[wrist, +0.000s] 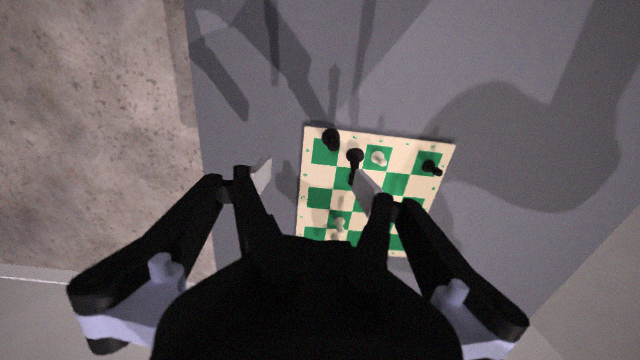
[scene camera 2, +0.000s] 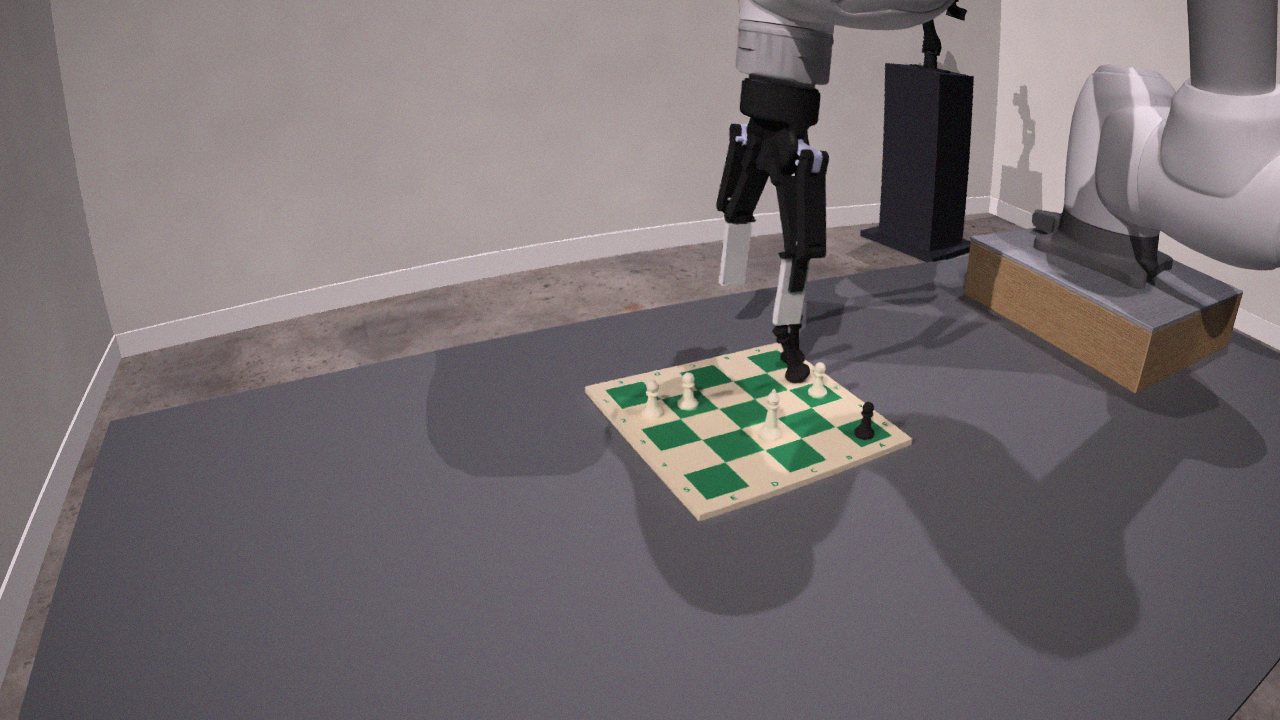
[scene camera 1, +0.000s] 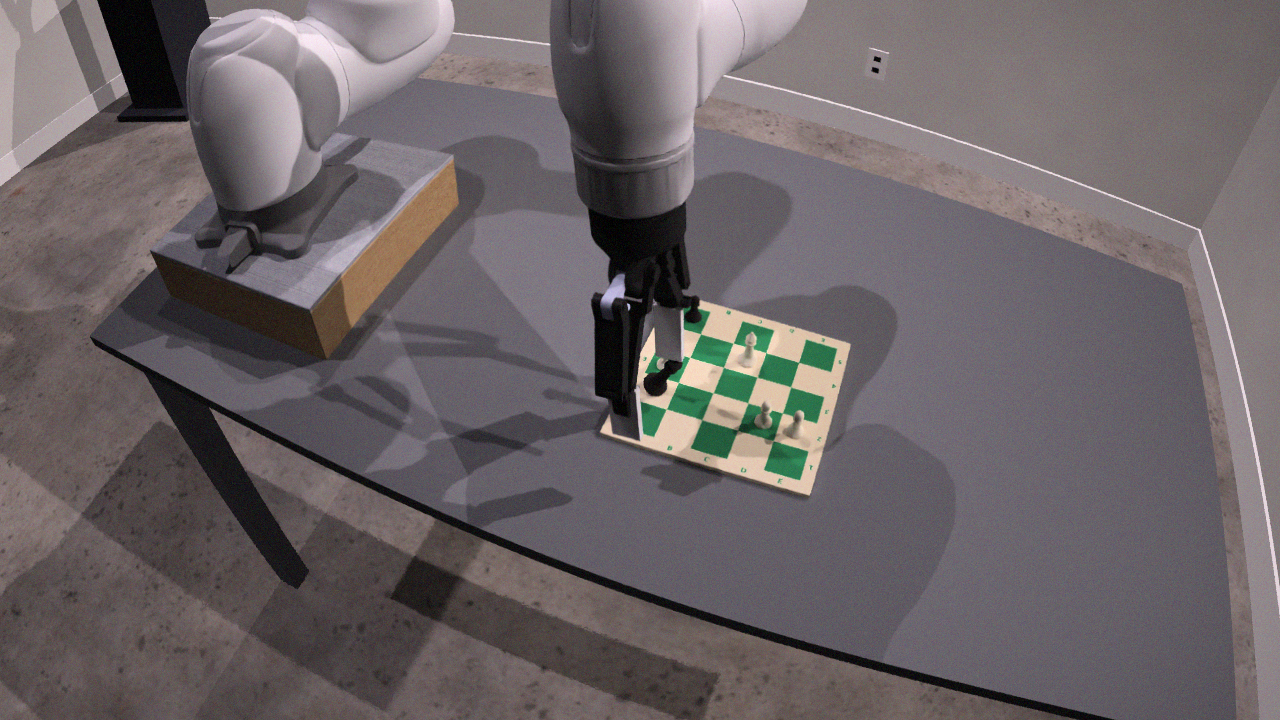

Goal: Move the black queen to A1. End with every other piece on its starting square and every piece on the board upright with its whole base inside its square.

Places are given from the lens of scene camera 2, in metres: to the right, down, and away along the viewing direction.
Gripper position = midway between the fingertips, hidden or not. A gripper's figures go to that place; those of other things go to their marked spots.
my gripper (scene camera 2: 757, 302): 0.11, -0.06, 0.78
chessboard (scene camera 2: 711, 458): 0.06, 0.08, 0.65
white bishop (scene camera 2: 770, 431): 0.11, 0.06, 0.67
